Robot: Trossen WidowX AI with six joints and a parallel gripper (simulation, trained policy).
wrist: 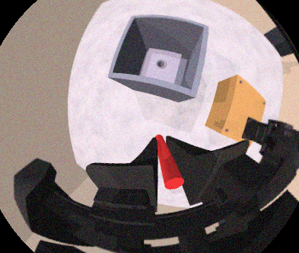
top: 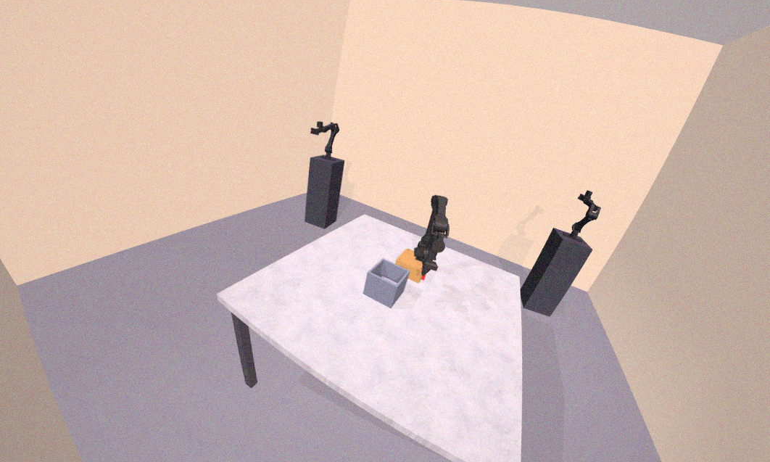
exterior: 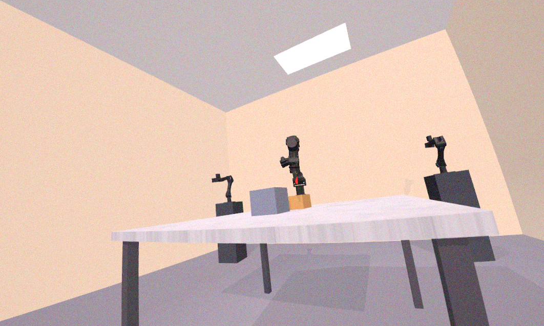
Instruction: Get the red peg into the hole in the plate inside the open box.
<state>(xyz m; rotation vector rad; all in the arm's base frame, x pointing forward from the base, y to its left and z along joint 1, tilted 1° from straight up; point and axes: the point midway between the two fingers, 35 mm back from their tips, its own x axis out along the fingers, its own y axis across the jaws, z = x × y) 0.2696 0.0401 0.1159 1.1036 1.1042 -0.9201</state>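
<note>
The pale plate is 160 mm to the right of my gripper tip, 120 mm below it and 20 mm ahead of it. Also, from my gripper tip: red peg 20 mm above, 10 mm to the left, 10 mm behind.
</note>
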